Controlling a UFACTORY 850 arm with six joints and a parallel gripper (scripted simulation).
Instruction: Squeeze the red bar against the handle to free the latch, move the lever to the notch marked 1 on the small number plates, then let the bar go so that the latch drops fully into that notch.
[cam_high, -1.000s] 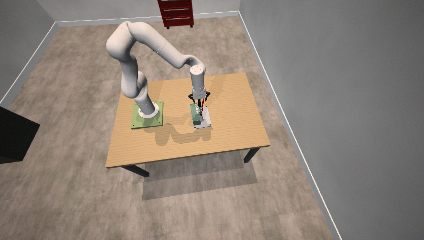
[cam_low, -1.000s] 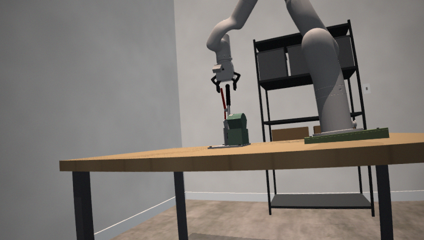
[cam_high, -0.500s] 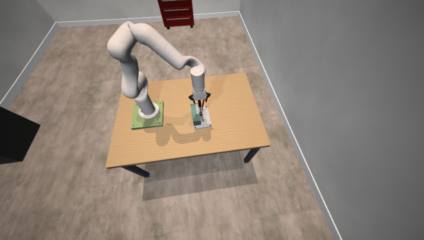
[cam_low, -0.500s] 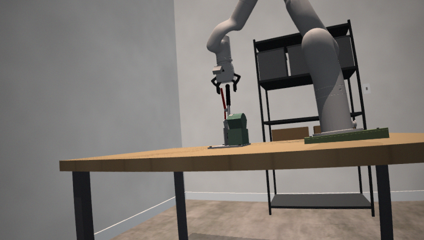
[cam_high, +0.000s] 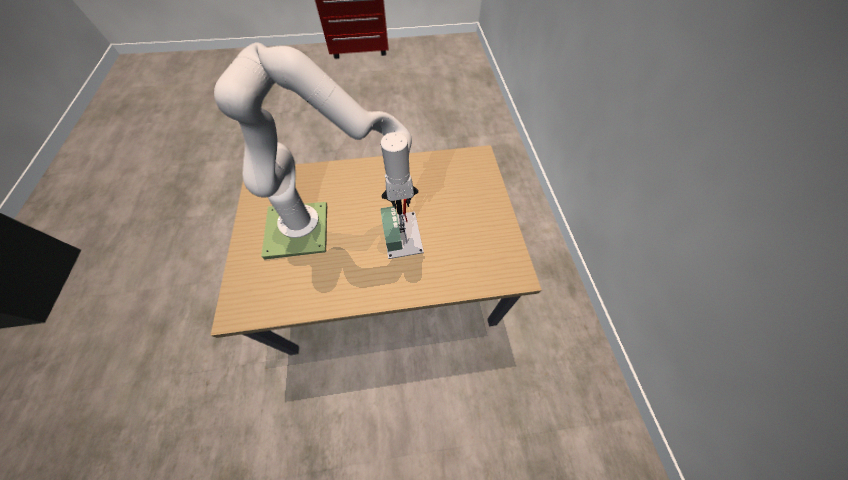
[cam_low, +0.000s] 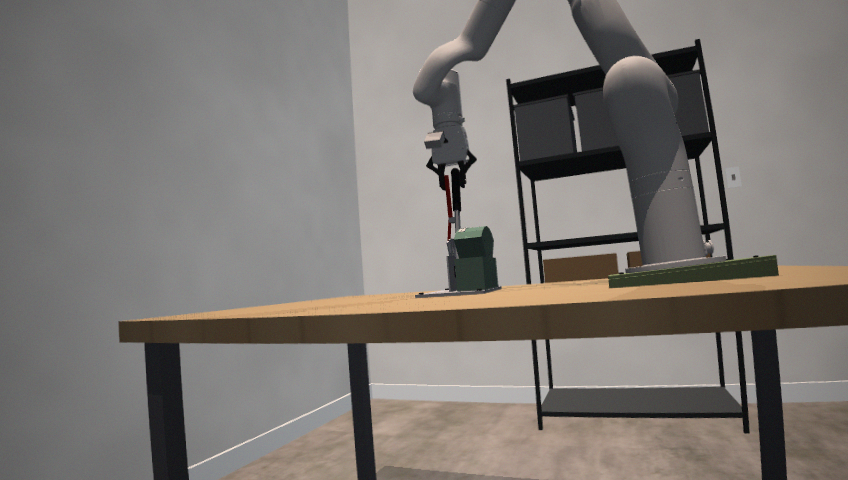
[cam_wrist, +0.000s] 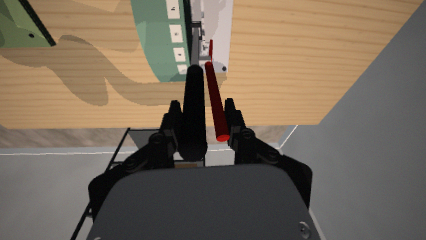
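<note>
Right now my hand is 110 mm above the red bar, 10 mm to the right of it and 10 mm short of it.
</note>
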